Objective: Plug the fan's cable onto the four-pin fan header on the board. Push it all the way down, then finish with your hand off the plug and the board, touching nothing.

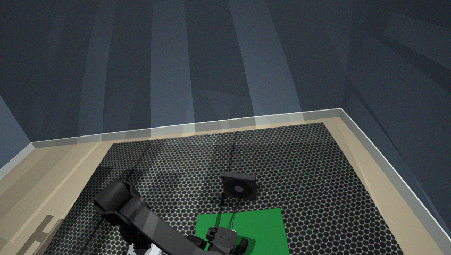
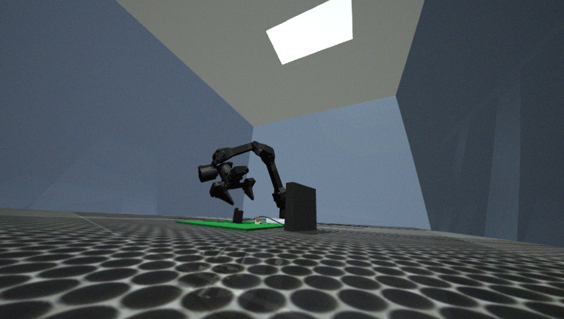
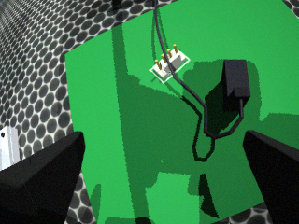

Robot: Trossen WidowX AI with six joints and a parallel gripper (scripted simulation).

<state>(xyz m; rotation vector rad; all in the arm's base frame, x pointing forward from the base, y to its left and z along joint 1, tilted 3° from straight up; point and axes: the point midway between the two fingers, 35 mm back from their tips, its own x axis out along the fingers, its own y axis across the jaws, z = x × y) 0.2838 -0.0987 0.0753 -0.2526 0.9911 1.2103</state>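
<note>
Right now the fan cable plug is 60 mm ahead of my gripper tip, 50 mm below it and 20 mm to the left of it. Also, from my gripper tip: black fan 230 mm to the left, 80 mm ahead, 20 mm below; green board 90 mm below, 50 mm to the left, 50 mm ahead.
</note>
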